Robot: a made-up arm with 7 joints.
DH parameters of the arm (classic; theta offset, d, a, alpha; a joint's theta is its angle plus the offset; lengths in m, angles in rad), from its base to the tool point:
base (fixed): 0.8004 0 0.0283 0
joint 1: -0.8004 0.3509 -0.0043 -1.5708
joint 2: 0 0.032 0.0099 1.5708
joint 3: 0 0.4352 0.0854 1.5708
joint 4: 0 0.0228 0.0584 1.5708
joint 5: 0 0.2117 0.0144 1.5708
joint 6: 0 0.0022 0.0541 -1.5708
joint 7: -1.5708 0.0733 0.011 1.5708
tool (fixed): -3.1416 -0.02 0 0
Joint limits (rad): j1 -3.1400..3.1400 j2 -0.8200..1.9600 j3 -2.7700..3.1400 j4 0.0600..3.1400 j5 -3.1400..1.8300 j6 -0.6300..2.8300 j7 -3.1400..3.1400
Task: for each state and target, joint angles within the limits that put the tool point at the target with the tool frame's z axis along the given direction. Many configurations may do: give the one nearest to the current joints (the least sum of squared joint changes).
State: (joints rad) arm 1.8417 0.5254 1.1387 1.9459 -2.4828 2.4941 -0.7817
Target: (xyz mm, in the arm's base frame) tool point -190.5 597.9 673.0 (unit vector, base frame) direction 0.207 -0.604 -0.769
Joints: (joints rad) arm 1.6818 0.8932 0.9738 2.1931 -3.1126 2.5172 0.2767
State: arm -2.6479 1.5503 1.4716 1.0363 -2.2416 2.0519 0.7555
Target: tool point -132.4 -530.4 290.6 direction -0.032 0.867 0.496
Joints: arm -2.4231 1.3100 1.3593 1.2304 -1.9540 2.4035 0.4341
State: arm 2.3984 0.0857 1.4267 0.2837 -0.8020 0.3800 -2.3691
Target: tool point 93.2 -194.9 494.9 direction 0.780 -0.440 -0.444
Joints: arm 3.0693 -0.1648 2.0143 0.1438 -1.1559 0.4495 -2.7726
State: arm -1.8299 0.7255 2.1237 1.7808 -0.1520 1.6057 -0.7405
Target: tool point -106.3 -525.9 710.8 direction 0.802 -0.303 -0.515
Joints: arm -2.0709 1.3963 2.7031 2.2053 0.1029 1.4758 -1.3821
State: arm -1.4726 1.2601 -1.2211 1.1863 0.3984 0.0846 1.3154
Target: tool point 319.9 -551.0 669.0 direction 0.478 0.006 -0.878
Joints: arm -0.6586 0.9672 -1.1890 1.9312 0.2133 -0.0022 1.1525
